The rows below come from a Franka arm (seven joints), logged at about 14 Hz.
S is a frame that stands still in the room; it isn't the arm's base.
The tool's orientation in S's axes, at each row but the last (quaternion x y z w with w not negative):
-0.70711, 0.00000, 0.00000, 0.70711
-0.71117, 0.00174, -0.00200, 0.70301
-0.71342, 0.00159, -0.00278, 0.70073
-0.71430, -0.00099, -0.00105, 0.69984
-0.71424, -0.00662, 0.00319, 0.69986
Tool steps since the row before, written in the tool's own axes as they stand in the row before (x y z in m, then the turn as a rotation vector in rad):
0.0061, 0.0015, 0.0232, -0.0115, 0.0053, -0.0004
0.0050, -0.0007, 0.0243, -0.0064, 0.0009, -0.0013
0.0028, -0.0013, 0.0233, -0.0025, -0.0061, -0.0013
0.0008, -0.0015, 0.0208, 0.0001, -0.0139, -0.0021
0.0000, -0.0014, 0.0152, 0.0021, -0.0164, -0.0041
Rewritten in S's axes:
0.0061, 0.0232, -0.0015, -0.0115, -0.0004, -0.0053
0.0051, 0.0243, 0.0004, -0.0064, -0.0013, -0.0009
0.0029, 0.0233, 0.0009, -0.0025, -0.0012, 0.0061
0.0008, 0.0208, 0.0011, 0.0001, -0.0018, 0.0139
-0.0002, 0.0152, 0.0011, 0.0021, -0.0037, 0.0165

